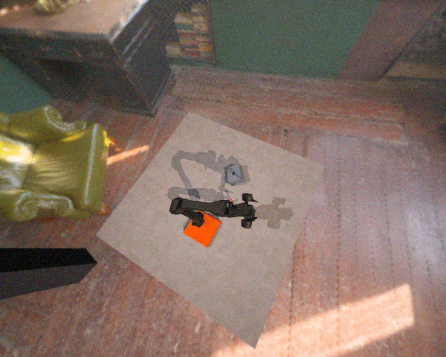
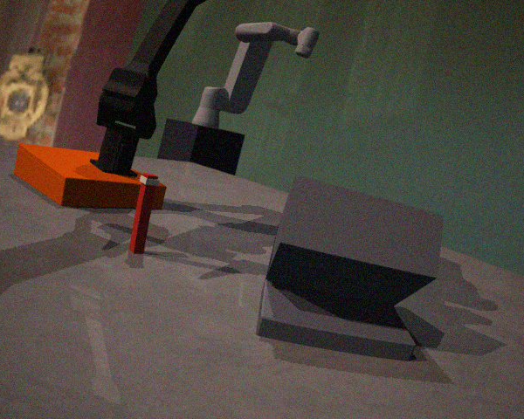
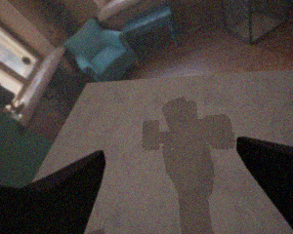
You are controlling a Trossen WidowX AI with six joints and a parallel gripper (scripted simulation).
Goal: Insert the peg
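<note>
Right now my gripper tip is 23 cm above the red square peg, 20 cm to the right of it and 1 cm past it. From my gripper tip the other things lie so: grey sloped panel (29 cm to the left, 22 cm below, 18 cm ahead); then grey foot (28 cm to the left, 28 cm below, 19 cm ahead).
</note>
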